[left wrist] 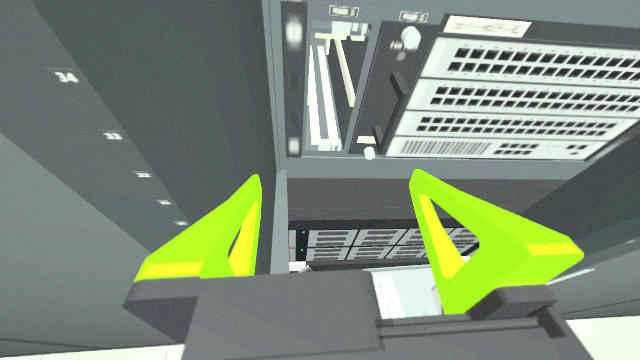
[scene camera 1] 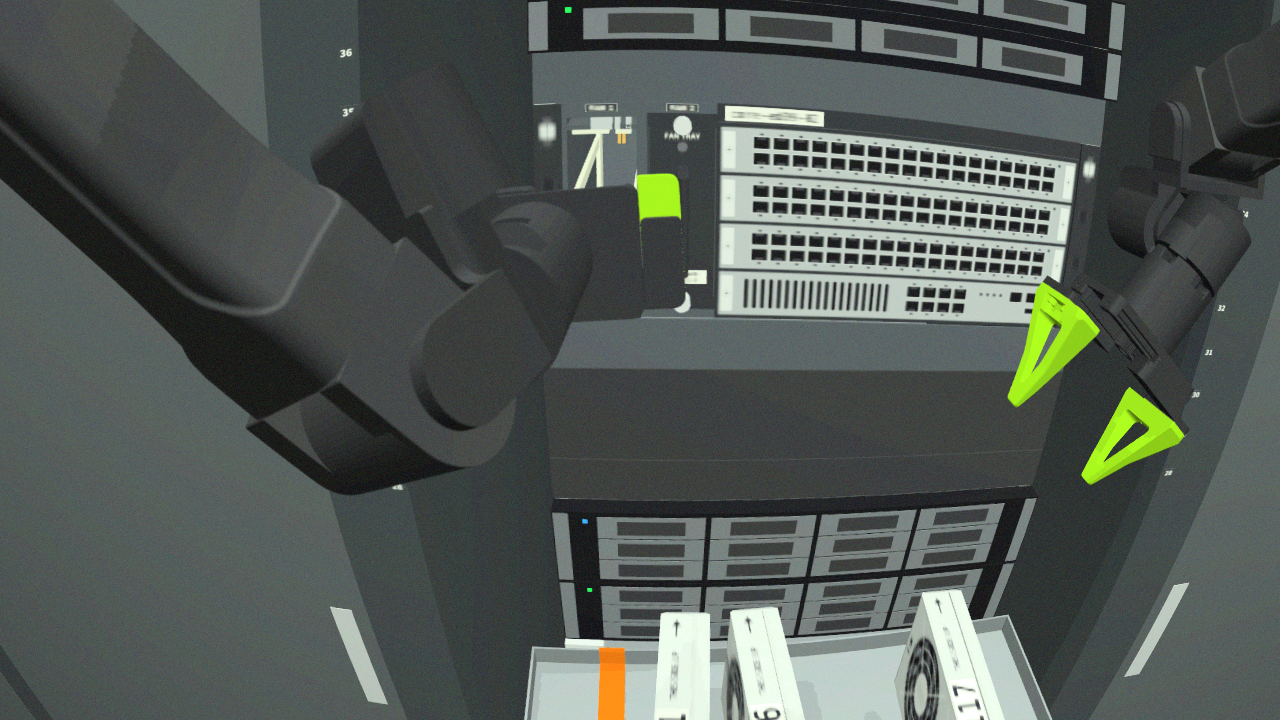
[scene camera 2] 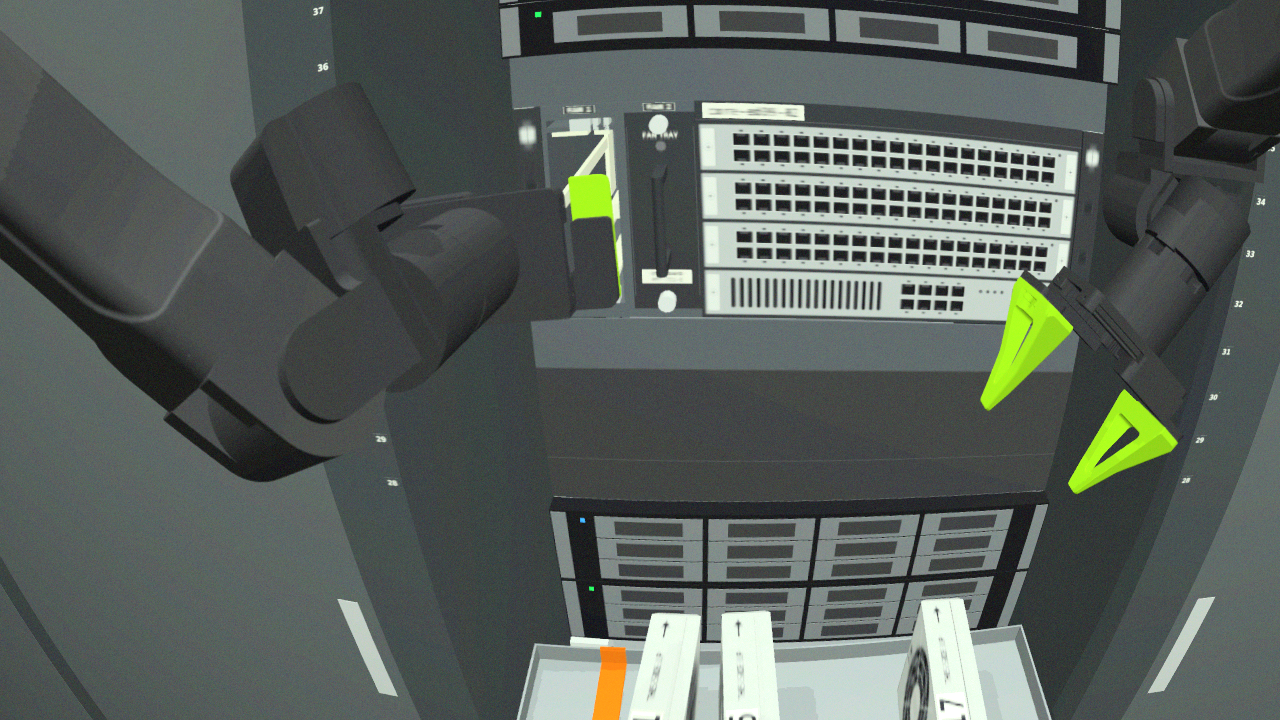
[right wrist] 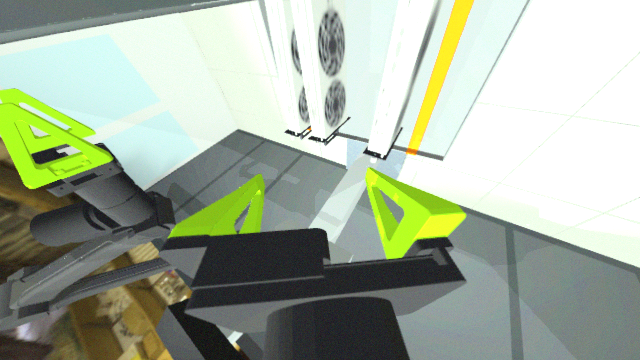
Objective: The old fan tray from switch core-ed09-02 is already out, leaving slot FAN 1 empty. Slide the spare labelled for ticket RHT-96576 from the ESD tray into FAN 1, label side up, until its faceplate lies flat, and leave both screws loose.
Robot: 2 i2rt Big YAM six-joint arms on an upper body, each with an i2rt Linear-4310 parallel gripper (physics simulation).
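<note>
The FAN 1 slot [scene camera 1: 612,161] [scene camera 2: 563,156] [left wrist: 345,60] is open, with pale rails inside. Three white spare fan trays [scene camera 1: 682,658] [scene camera 2: 746,662] [right wrist: 395,75] stand on edge in the ESD tray [scene camera 1: 1029,667] [scene camera 2: 1035,676]; their ticket labels are too blurred to read. My left gripper [left wrist: 337,179] is open and empty in front of the rack, below the slot in its wrist view; its arm hides most of it in the scene views. My right gripper [scene camera 1: 1051,440] [scene camera 2: 1031,447] [right wrist: 315,176] is open and empty at the rack's right side, above and apart from the spares.
The FAN 2 faceplate [scene camera 2: 640,205] [left wrist: 375,95], with a handle and knobs, is beside the slot. Switch line cards [scene camera 1: 895,205] [scene camera 2: 895,205] lie to its right. An orange strip [scene camera 1: 611,680] [scene camera 2: 609,680] [right wrist: 440,70] marks the tray's left part in the scene views. Cabinet walls flank both arms.
</note>
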